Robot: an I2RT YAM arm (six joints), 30 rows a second.
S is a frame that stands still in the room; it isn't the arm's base.
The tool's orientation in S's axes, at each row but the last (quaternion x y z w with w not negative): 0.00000 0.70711 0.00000 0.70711; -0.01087 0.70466 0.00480 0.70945; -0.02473 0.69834 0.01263 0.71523; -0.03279 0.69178 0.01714 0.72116; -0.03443 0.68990 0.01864 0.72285; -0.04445 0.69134 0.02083 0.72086; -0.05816 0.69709 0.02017 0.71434; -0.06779 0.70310 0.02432 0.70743; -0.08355 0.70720 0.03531 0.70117
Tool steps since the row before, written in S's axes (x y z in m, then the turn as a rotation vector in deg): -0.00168 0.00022 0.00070 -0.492 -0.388 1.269; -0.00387 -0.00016 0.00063 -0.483 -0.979 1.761; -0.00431 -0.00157 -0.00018 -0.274 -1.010 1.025; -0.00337 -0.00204 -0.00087 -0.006 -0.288 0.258; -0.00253 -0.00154 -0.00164 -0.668 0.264 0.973; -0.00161 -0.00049 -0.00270 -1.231 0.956 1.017; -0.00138 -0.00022 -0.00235 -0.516 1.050 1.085; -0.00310 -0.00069 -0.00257 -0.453 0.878 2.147; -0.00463 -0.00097 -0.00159 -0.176 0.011 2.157
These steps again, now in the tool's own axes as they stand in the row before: -0.00070 0.00022 -0.00168 -1.269 -0.388 -0.492; -0.00066 -0.00008 -0.00387 -1.756 -0.983 -0.493; 0.00010 -0.00134 -0.00439 -1.015 -1.012 -0.303; 0.00077 -0.00178 -0.00354 -0.252 -0.293 -0.016; 0.00155 -0.00131 -0.00271 -1.009 0.290 -0.601; 0.00264 -0.00025 -0.00176 -1.099 1.028 -1.095; 0.00232 0.00006 -0.00145 -1.152 1.039 -0.373; 0.00258 -0.00012 -0.00317 -2.201 0.795 -0.330; 0.00167 -0.00007 -0.00470 -2.152 -0.105 -0.202
